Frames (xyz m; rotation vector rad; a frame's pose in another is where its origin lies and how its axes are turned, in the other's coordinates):
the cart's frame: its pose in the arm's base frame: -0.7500 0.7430 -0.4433 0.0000 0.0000 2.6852
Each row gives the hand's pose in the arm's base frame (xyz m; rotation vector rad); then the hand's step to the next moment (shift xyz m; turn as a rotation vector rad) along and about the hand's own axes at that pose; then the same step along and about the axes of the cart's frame.
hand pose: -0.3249 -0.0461 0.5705 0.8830 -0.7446 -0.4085
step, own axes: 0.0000 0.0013 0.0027 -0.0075 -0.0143 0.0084
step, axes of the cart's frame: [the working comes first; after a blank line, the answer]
step, axes of the arm's base frame: -0.0019 -0.0007 0.0022 -0.0116 -0.0084 -0.0112

0.0014 0.0015 0.0022 0.0067 0.0126 -0.0112
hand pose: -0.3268 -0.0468 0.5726 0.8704 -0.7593 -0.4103
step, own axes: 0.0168 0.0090 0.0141 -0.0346 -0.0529 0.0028
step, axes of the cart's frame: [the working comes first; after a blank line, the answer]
step, axes of the arm's base frame: 0.0011 -0.0123 0.0202 -0.0266 -0.0118 -0.0562

-0.0064 0.0106 0.0202 0.0186 0.0223 -0.0562
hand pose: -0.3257 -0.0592 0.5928 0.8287 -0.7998 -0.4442
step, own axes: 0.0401 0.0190 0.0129 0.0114 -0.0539 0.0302
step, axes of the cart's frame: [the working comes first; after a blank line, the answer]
step, axes of the arm's base frame: 0.0163 -0.0199 0.0384 -0.0188 -0.0546 -0.0249

-0.0234 0.0106 0.0384 -0.0072 0.0572 -0.0249
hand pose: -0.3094 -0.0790 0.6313 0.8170 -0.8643 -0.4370
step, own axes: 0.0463 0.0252 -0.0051 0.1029 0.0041 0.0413
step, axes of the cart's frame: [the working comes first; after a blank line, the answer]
step, axes of the arm's base frame: 0.0320 -0.0115 0.0406 0.0275 -0.0816 0.0699

-0.0338 -0.0038 0.0406 -0.0607 0.0611 0.0699
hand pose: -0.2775 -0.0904 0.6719 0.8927 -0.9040 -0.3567
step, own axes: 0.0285 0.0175 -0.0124 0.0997 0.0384 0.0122
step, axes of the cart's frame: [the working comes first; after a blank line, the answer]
step, axes of the arm's base frame: 0.0253 -0.0005 0.0251 0.0460 -0.0440 0.0867

-0.0229 -0.0107 0.0251 -0.0607 0.0193 0.0867
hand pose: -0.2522 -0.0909 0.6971 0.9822 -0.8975 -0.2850
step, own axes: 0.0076 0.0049 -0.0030 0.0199 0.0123 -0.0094
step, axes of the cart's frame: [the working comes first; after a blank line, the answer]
step, axes of the arm's base frame: 0.0062 0.0001 0.0073 0.0174 0.0008 0.0182

-0.0055 -0.0028 0.0073 -0.0153 -0.0084 0.0182
